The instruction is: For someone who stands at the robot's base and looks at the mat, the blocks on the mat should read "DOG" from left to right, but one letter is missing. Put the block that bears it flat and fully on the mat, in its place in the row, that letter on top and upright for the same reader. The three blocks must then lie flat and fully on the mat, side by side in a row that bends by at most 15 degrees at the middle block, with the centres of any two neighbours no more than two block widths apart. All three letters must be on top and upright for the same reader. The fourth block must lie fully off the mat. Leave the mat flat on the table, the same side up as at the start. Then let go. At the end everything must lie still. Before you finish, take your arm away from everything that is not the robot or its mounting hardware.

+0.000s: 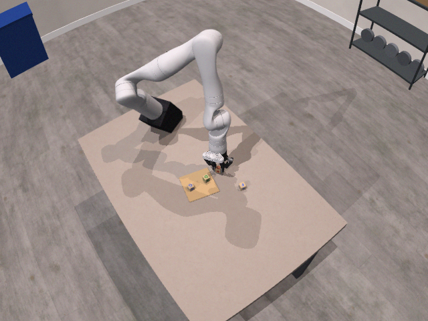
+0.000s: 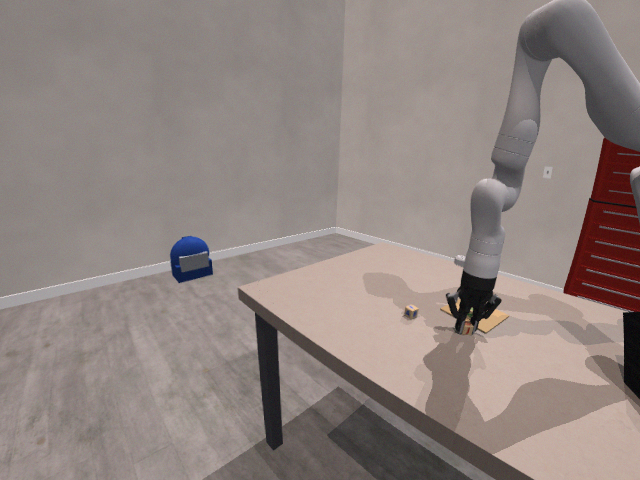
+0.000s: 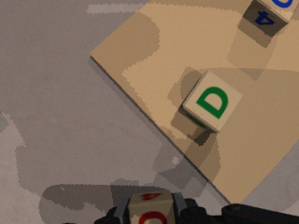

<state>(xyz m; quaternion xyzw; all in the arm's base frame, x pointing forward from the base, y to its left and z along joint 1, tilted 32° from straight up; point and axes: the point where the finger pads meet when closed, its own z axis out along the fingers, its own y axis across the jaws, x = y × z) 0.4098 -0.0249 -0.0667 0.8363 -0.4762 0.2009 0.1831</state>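
The tan mat lies 110 mm to the right of my hand, 20 mm below it and 20 mm behind it. Round my hand: block (140 mm ahead, 10 mm below).
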